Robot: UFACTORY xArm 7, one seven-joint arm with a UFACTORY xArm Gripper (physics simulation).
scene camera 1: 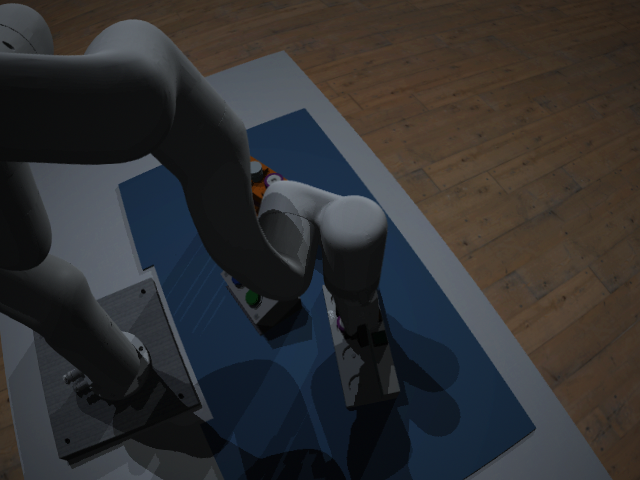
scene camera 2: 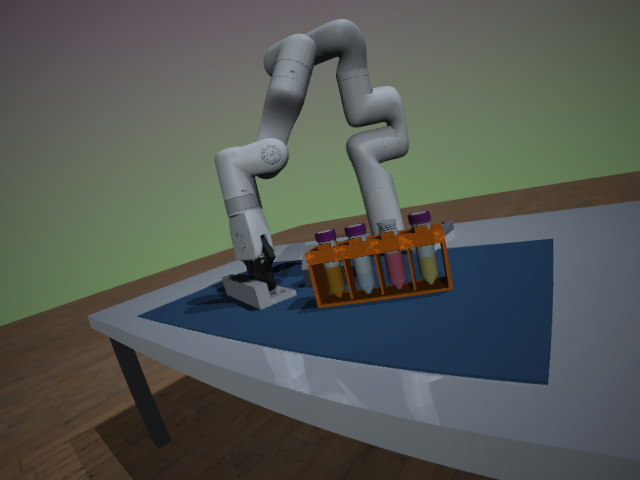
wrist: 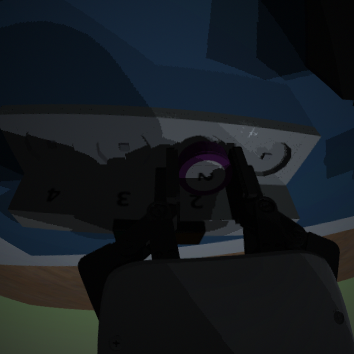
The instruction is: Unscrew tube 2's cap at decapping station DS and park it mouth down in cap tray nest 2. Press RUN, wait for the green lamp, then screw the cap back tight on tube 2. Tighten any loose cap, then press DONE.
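Frame: origin at the arm's base, x back, y right, z up, level; centimetres.
Seen in the pictures: gripper, fingertip midpoint: (wrist: 201, 161); arm's base, origin of the base link: (scene camera 1: 116, 366).
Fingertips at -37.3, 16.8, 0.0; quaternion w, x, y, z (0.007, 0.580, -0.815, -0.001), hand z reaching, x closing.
Offsets run from my fingertips to a thing's middle, as dx, dy, dz. "pt": to the spot under its first point. Level surfaces: height alone.
My gripper (scene camera 2: 266, 281) (wrist: 201, 161) is shut on a purple cap {+0.3, -0.1, +1.0} (wrist: 204, 174) (scene camera 1: 339, 324) with a white top marked 2. The top faces up. The cap is at nest 2 of the grey cap tray {+0.3, +2.9, +1.3} (scene camera 1: 390, 379) (scene camera 2: 242, 289) (wrist: 85, 200); whether it rests on the nest floor is hidden. In scene camera 2, an uncapped tube {-2.0, -30.4, +4.8} (scene camera 2: 395, 266) with pink liquid stands in the orange rack {-2.6, -27.9, +3.7} (scene camera 2: 341, 253); its bare neck also shows in scene camera 1 (scene camera 1: 255, 170). The control box {+8.5, -13.5, +2.8} (scene camera 1: 266, 315) has a green round part {pt +10.9, -11.1, +5.6} (scene camera 1: 252, 297) and a blue one {pt +11.5, -15.3, +5.2} (scene camera 1: 236, 281). I cannot tell a lit lamp.
The orange rack also holds three tubes with purple caps (scene camera 2: 325, 236) (scene camera 2: 355, 230) (scene camera 2: 419, 218). The control box stands between the robot base plate (scene camera 1: 113, 330) and the cap tray. The tray and rack stand on a blue mat {dz -1.4} (scene camera 1: 454, 361) (scene camera 2: 465, 330). The forearm hides part of the rack in scene camera 1.
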